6 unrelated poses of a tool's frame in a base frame.
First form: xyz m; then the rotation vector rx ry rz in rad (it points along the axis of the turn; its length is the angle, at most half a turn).
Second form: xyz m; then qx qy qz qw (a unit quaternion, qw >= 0). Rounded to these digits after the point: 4 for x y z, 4 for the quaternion.
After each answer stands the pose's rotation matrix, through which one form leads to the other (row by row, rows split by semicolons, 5 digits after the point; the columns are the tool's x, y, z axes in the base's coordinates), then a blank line. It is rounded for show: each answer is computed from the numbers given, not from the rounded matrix.
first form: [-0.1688 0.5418 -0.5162 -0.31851 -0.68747 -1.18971]
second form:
[-0.1688 0.5418 -0.5162 -0.1464 -0.3159 -0.5468 0.7615]
0.20248 0.92515 -0.32108; -0.74017 0.35926 0.56841; 0.64122 0.12257 0.75751

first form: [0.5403 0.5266 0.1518 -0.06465 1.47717 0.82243]
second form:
[0.5403 0.5266 0.1518 -0.0286 0.6536 0.3639 0.6630]
-0.11919 -0.51992 0.84586; 0.44514 0.73353 0.51360; -0.88749 0.43774 0.14401

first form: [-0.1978 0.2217 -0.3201 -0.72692 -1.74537 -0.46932]
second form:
[-0.1978 0.2217 -0.3201 -0.3087 -0.7411 -0.1993 0.5620]
-0.17786 0.68145 -0.70992; 0.23351 0.73004 0.64227; 0.95595 -0.05154 -0.28897

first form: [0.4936 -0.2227 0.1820 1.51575 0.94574 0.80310]
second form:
[0.4936 -0.2227 0.1820 0.6424 0.4008 0.3404 0.5575]
0.44700 0.13544 0.88422; 0.89448 -0.05703 -0.44345; -0.00963 0.98914 -0.14665

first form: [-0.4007 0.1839 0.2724 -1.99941 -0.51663 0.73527]
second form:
[-0.4007 0.1839 0.2724 -0.8112 -0.2096 0.2983 0.4571]
0.73413 0.06735 -0.67566; 0.61284 -0.49419 0.61660; -0.29238 -0.86674 -0.40407

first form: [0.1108 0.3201 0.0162 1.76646 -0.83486 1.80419]
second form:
[0.1108 0.3201 0.0162 0.6450 -0.3048 0.6588 0.2388]
-0.05389 -0.70785 0.70430; -0.07867 -0.70012 -0.70968; 0.99544 -0.09365 -0.01796

